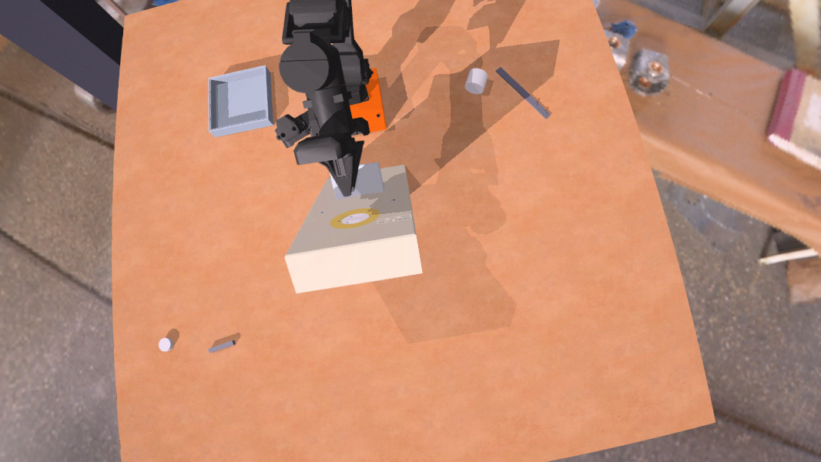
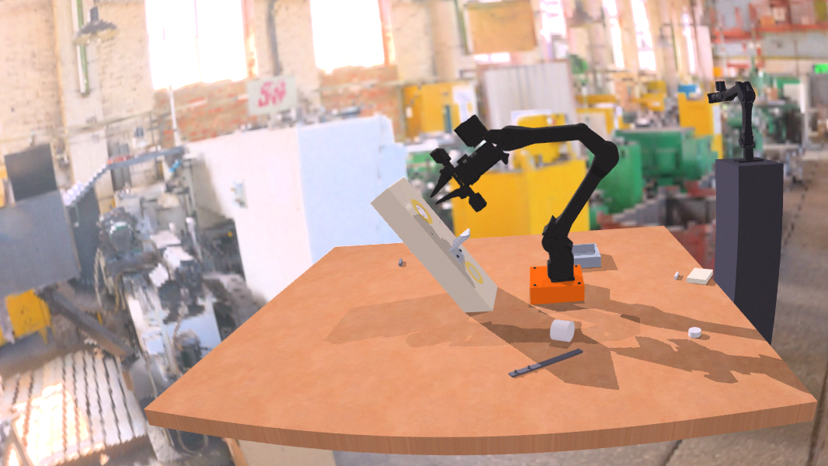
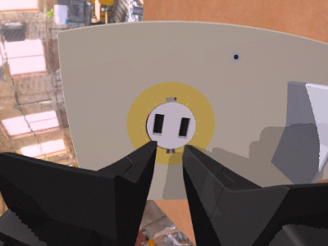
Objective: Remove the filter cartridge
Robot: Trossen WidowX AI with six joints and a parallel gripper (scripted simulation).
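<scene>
My gripper tip is now 5 cm short of the white round filter cartridge and 4 cm above it. Round my gripper tip: cream service panel: 11 cm below; then white bracket: 5 cm behind, 1 cm to the left, 13 cm below; then short grey bar: 16 cm ahead, 39 cm to the right, 26 cm below.
</scene>
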